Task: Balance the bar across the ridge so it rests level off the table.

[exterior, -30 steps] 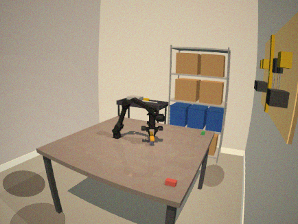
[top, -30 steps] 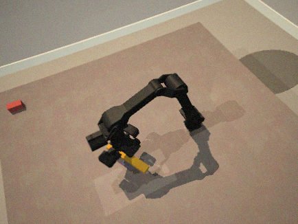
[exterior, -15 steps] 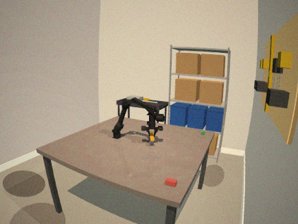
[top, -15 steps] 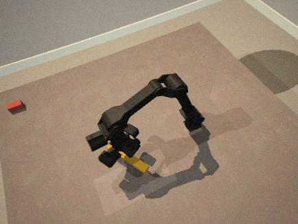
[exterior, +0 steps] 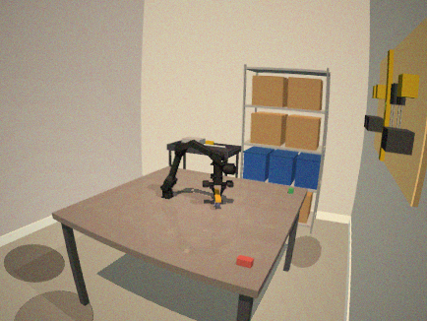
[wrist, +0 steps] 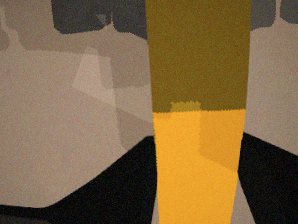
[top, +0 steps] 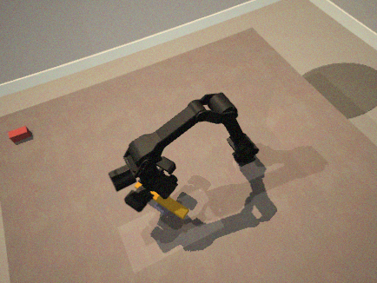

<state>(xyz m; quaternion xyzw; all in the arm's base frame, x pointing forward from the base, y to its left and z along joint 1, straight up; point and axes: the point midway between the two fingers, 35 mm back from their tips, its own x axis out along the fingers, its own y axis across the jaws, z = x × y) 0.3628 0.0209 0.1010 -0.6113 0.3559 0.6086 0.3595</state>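
My gripper tip is 1 cm past the yellow bar and 2 cm to the right of it. From my gripper tip the other things lie so: red block 38 cm ahead, 52 cm to the right, 5 cm below; then small green block 38 cm ahead, 48 cm to the left, 5 cm below.
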